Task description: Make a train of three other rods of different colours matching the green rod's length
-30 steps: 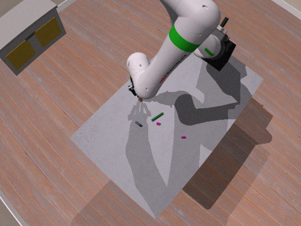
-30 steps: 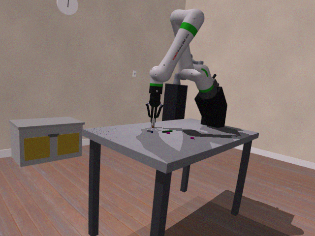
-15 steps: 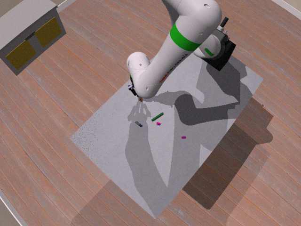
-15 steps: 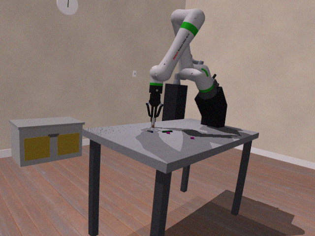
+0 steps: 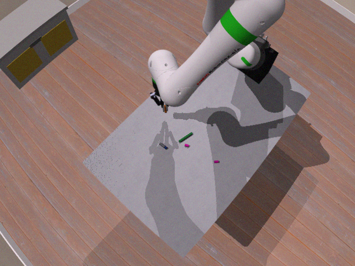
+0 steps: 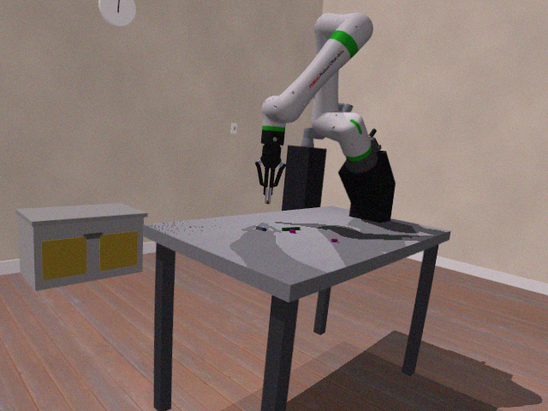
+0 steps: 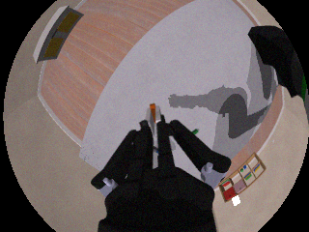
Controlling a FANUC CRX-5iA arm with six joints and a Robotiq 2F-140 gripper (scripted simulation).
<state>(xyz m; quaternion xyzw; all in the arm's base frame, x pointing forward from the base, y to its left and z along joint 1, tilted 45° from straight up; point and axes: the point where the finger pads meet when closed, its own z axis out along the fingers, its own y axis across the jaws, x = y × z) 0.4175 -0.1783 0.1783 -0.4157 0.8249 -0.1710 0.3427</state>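
Now: the grey rod 130 mm ahead of my hand, 100 mm to the left of it and 100 mm below it. Round my hand: small blue rod: 130 mm ahead, 120 mm to the left, 100 mm below; then orange rod: 30 mm below; then green rod: 20 mm ahead, 160 mm to the left, 100 mm below.
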